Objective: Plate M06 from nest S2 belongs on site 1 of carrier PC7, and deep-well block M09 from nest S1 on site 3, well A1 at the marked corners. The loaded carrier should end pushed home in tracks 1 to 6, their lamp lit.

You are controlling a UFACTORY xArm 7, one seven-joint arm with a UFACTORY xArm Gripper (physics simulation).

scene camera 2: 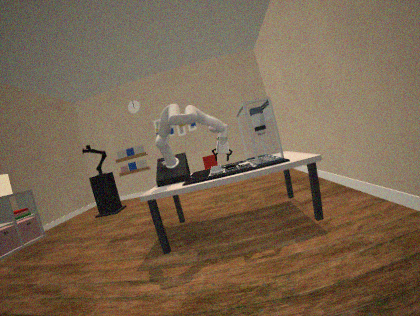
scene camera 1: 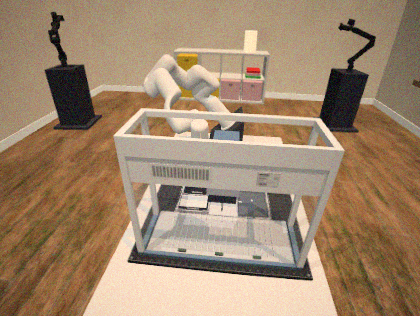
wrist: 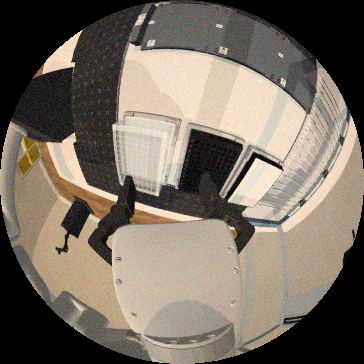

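Where they show: gripper, fingertip midpoint: (scene camera 2: 221, 160) (wrist: 166, 181); arm's base at its link origin: (scene camera 2: 172, 163) (scene camera 1: 229, 123).
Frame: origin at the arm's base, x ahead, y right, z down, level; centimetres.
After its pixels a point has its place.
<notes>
My gripper (scene camera 2: 222, 155) @[z 7.1, x 42.3, y 15.5 cm] (wrist: 166, 181) @[z 7.1, x 42.3, y 15.5 cm] is open and empty above the nests. In the wrist view one finger overlaps the near edge of a clear, many-celled plate or block (wrist: 142, 155) @[z 10.4, x 37.8, y 14.5 cm], and the other overlaps a black well plate (wrist: 212, 155) @[z 13.1, x 48.1, y 14.0 cm] in the middle nest. A white-topped piece (wrist: 257, 182) @[z 13.0, x 58.8, y 17.2 cm] sits in the third nest. Their M labels and the nest labels are not readable. The dark grey carrier (scene camera 1: 253, 204) @[z 14.5, x 58.5, y -8.6 cm] (wrist: 187, 35) @[z 14.5, x 41.4, y -5.2 cm] lies across from the nests with its sites bare and white corner marks showing. The slotted tracks (scene camera 1: 220, 237) (wrist: 322, 140) @[z 15.6, x 76.3, y 0.8 cm] lie beyond its end. Whether a lamp is lit, I cannot tell.
A white open-framed housing (scene camera 1: 230, 150) @[z -30.3, x 88.9, y 6.5 cm] stands over the tracks and hides the gripper in scene camera 1. A perforated black board (wrist: 97, 95) @[z 15.6, x 25.1, y 4.6 cm] borders the nests. A black block (scene camera 2: 172, 169) @[z 5.2, x -0.2, y 5.7 cm] is at the arm's base, and a red panel (scene camera 2: 210, 161) shows behind the table.
</notes>
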